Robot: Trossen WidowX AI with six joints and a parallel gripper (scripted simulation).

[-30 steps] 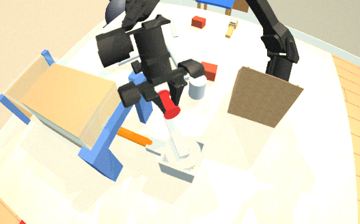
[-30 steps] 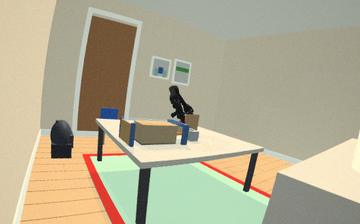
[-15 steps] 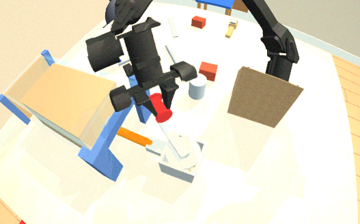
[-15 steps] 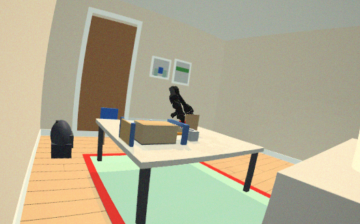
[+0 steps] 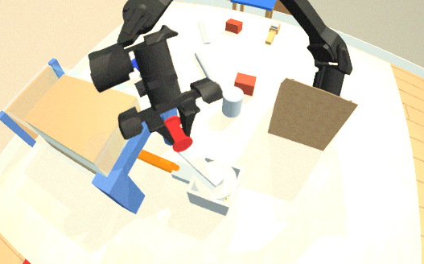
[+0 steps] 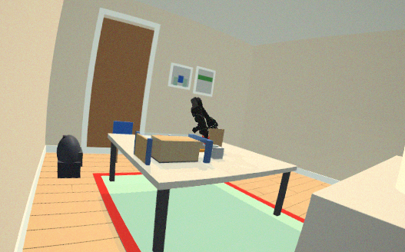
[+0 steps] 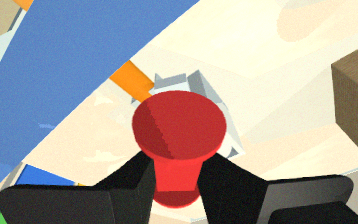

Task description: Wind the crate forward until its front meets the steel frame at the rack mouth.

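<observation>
The winch handle lies 30 mm below my gripper tip, 20 mm behind it and 10 mm to the left of it. Also, from my gripper tip: grey winch (100 mm below, 100 mm behind, 20 mm to the left); then blue steel frame (80 mm ahead, 30 mm below, 20 mm to the left); then red spool-shaped grip (10 mm to the right, 10 mm ahead).
</observation>
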